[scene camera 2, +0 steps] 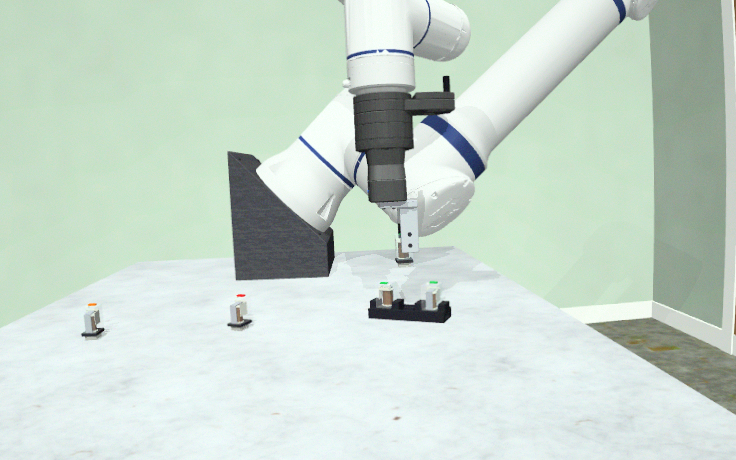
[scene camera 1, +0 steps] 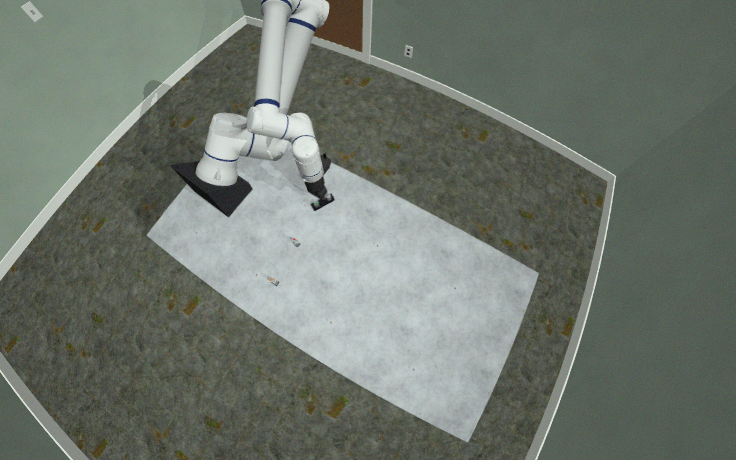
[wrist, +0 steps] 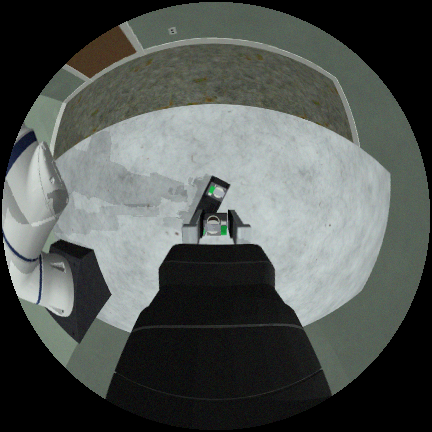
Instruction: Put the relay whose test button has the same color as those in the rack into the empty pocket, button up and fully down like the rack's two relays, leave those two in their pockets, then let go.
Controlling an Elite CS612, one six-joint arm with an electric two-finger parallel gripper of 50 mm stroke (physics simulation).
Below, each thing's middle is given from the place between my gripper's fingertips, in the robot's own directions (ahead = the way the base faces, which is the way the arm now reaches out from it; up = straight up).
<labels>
The black rack [scene camera 2: 402,312] lies 10 mm behind my hand and 80 mm below it. Round my hand: red-button relay [scene camera 2: 238,308] 220 mm to the right, 70 mm below; orange-button relay [scene camera 2: 91,320] 30 mm ahead, 420 mm to the right, 70 mm below.
</labels>
